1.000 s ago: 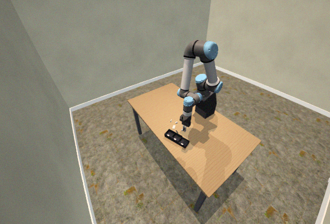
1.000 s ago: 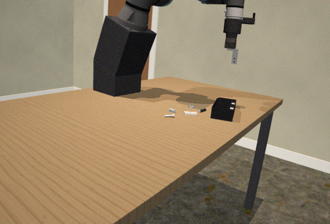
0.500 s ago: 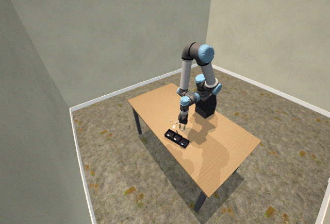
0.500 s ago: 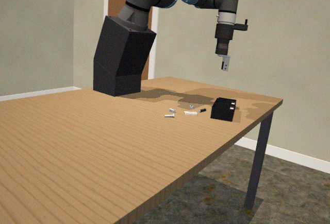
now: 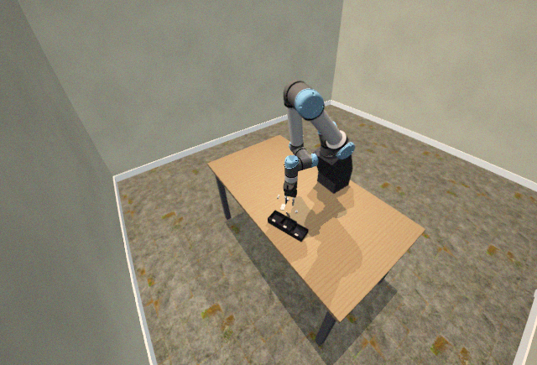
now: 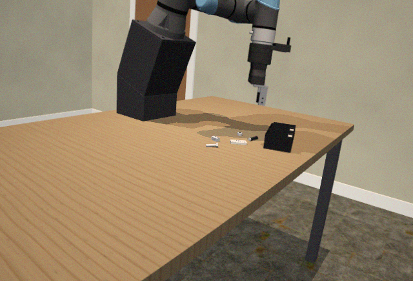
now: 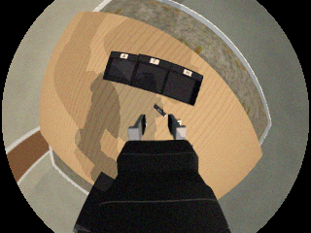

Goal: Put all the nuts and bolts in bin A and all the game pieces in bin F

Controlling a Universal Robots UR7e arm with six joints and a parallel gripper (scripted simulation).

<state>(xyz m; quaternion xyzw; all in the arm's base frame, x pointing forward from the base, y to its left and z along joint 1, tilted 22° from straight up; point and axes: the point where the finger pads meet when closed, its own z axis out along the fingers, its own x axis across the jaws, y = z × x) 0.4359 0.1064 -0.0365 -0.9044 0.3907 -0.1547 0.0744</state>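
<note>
Now: the white speckled piece 130 mm below my hand, 90 mm to the right of it and 10 mm behind it. Round my hand: bolt 190 mm to the right, 130 mm below, 20 mm behind; then small ring-shaped piece 140 mm below, 60 mm behind, 10 mm to the right; then black bin 120 mm below, 70 mm to the left, 50 mm ahead.
</note>
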